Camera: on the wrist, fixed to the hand. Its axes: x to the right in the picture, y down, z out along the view.
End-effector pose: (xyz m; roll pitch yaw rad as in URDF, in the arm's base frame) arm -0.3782 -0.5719 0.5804 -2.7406 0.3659 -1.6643
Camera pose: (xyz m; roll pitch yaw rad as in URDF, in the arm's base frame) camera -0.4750 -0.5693 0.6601 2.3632 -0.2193 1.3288
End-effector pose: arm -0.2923 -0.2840 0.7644 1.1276 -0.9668 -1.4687
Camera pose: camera -0.1716 -0.2531 0.7498 -1.2677 0.9275 2.0170
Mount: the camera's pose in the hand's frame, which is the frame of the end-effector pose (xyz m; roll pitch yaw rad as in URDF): -0.0225 0.0590 -0.1084 -0.4279 -0.1884 -3.0627
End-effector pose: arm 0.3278 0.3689 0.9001 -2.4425 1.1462 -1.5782
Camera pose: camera 0.2127 0.3380 0.9391 2.3351 -1.0232 1.2108
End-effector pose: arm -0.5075 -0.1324 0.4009 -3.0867 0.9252 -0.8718
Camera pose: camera -0.5119 -0.2280 0.4820 2.7543 -0.7372 2.1512
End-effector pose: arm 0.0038 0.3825 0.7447 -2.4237 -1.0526 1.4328
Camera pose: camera 0.1118 0.3187 0.7464 1.6315 1.1092 -2.1285
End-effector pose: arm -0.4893 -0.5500 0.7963 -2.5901 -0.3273 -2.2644
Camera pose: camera -0.5454 -0.4500 0.8472 2.1009 0.4417 0.6947
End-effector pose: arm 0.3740 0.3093 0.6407 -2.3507 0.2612 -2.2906
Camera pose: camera 0.2933 0.3971 0.6796 1.9724 -0.1798 0.6591
